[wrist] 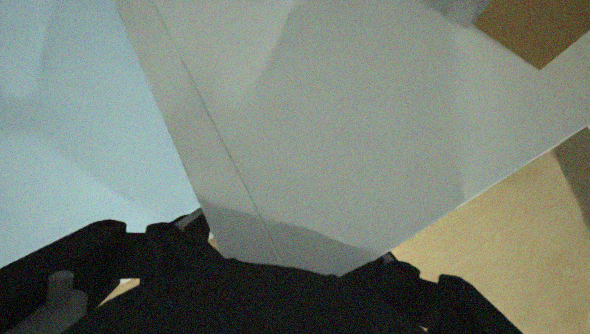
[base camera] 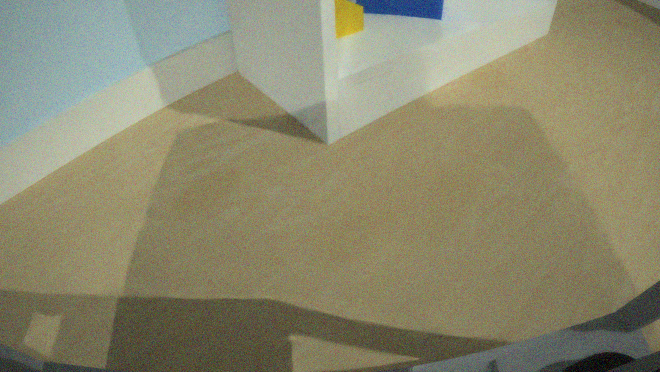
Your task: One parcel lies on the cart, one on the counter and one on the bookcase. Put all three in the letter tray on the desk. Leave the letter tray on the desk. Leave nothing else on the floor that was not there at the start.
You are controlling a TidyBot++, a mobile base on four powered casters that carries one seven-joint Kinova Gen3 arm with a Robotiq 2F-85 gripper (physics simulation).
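Places are measured from the arm's base along level axes (x ahead, y left, z up), in metres.
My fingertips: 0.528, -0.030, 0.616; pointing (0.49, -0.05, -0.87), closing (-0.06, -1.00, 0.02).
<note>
For each thing: its top centre in the pictures, then the offset to it from my fingertips, as dx, dy, dz. "*": a spot on its surface instead.
- yellow item, surface spot: point(base camera: 348, 19) * +0.109, -0.039, -0.884
- blue item, surface spot: point(base camera: 405, 7) * +0.196, -0.155, -0.895
The white bookcase point(base camera: 282, 55) point(wrist: 350, 125) stands against the blue wall in the base view. Its pale surface fills much of the wrist view. A brown, sharp-cornered shape point(wrist: 540, 32) is cut off at the wrist view's upper right, beside a grey shadow; it looks like the parcel on the bookcase, but too little shows to be sure. My gripper point(wrist: 284, 238) is open with nothing between its fingers. Its fingertips show in front of the bookcase surface, away from the brown shape. The cart, counter, desk and letter tray do not show in either view.
A yellow item point(base camera: 348, 19) and a blue item point(base camera: 405, 7) stand on the bookcase's low shelf. The blue wall point(base camera: 60, 55) point(wrist: 80, 115) with its pale skirting point(base camera: 125, 105) runs along the left. Part of my base point(base camera: 595, 345) shows at the bottom right; shadows cross the floor.
</note>
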